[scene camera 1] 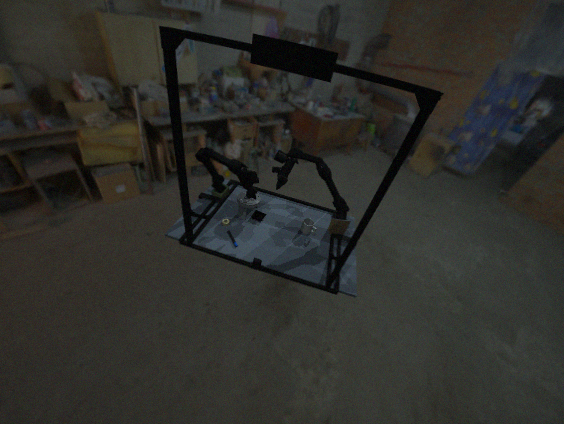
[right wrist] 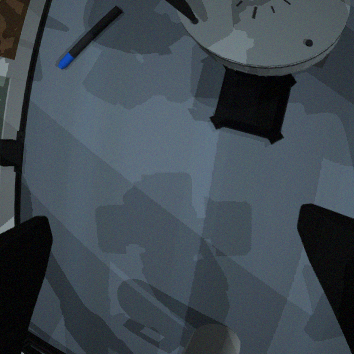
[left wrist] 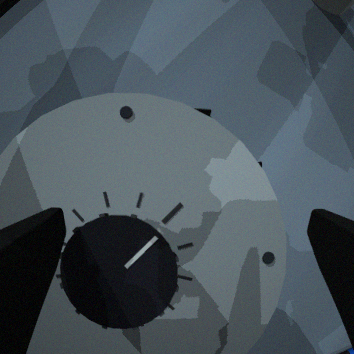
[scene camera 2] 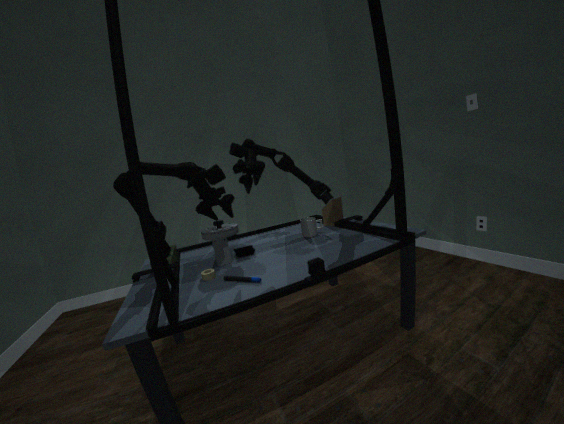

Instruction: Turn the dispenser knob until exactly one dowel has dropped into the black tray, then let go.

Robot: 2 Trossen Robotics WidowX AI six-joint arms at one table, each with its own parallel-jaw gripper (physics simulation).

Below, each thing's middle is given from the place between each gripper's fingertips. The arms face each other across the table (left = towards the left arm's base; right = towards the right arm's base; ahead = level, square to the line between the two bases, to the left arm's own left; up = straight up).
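Scene:
Blue-capped marker (right wrist: 106,19): 280 mm behind my right hand, 280 mm below it and 170 mm to the left of it. The dispenser (left wrist: 175,167) is 140 mm below my right hand and 180 mm to the left of it. Relative to the black knob (left wrist: 118,271), my right hand is 140 mm higher than it and 180 mm to the right of it.
Counted from my left hand, the blue-capped marker is 270 mm behind, 170 mm below and 20 mm to the left; the dispenser is 10 mm ahead, 40 mm below and 30 mm to the left; the black knob is 10 mm ahead, 30 mm below and 30 mm to the left.

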